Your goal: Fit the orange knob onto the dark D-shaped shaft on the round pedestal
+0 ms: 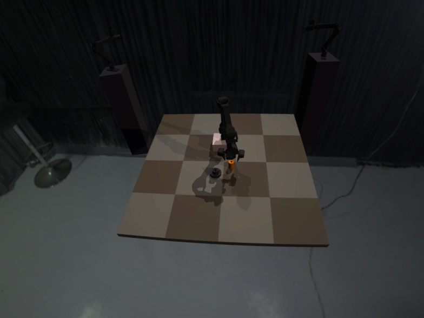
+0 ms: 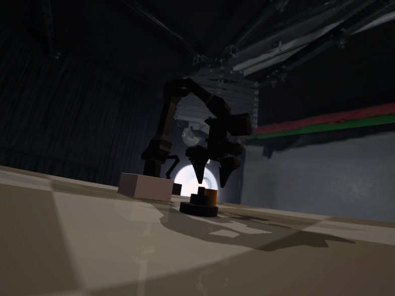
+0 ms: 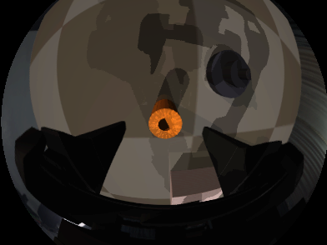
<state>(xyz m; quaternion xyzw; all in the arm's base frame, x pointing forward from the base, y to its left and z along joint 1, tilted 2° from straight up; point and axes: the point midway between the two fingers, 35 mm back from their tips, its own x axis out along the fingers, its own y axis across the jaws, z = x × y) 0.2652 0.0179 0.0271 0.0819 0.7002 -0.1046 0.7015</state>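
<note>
My gripper tip is now 40 mm above the orange knob. Also, from my gripper tip: dark pedestal 120 mm to the right, 50 mm ahead, 40 mm below.
</note>
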